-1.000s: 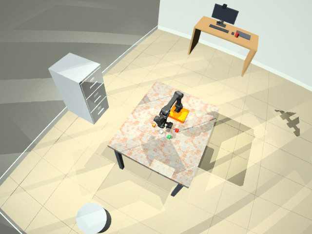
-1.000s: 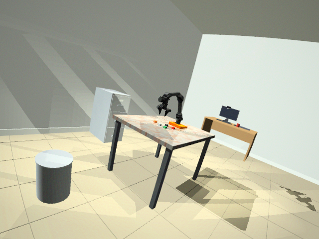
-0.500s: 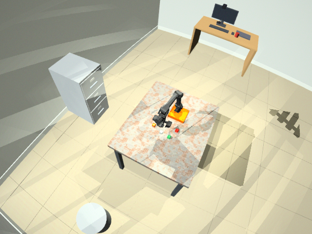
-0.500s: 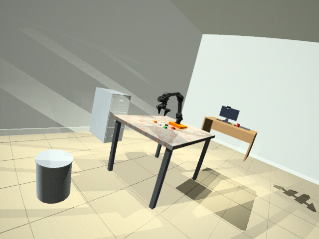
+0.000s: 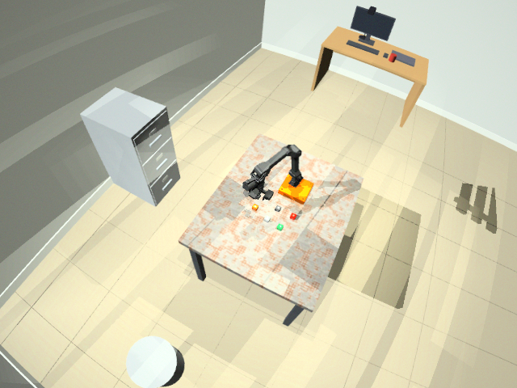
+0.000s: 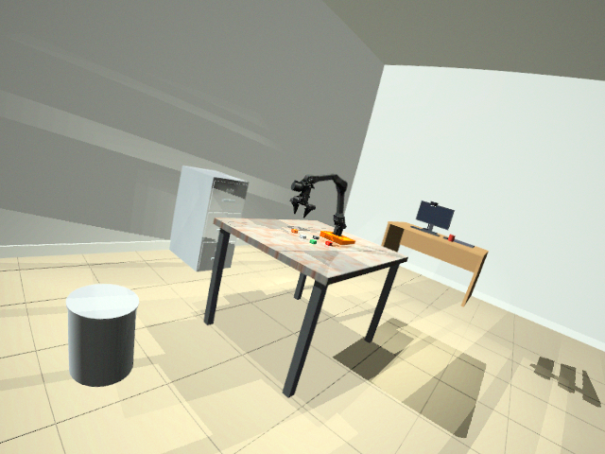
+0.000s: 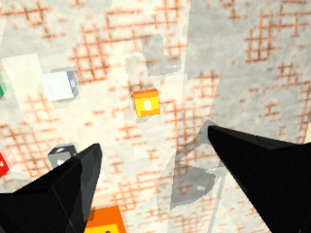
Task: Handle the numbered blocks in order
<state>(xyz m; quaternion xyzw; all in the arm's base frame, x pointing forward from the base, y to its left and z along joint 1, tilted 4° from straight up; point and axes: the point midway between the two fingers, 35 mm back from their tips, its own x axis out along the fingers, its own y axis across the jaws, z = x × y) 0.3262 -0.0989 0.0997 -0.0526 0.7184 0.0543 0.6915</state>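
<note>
The orange block is 110 mm below my gripper tip. The rest, counted from my gripper tip: green block: 210 mm to the left, 110 mm below, 30 mm ahead; black block: 120 mm to the left, 110 mm below, 80 mm behind; red block: 230 mm to the left, 110 mm below, 100 mm behind.
</note>
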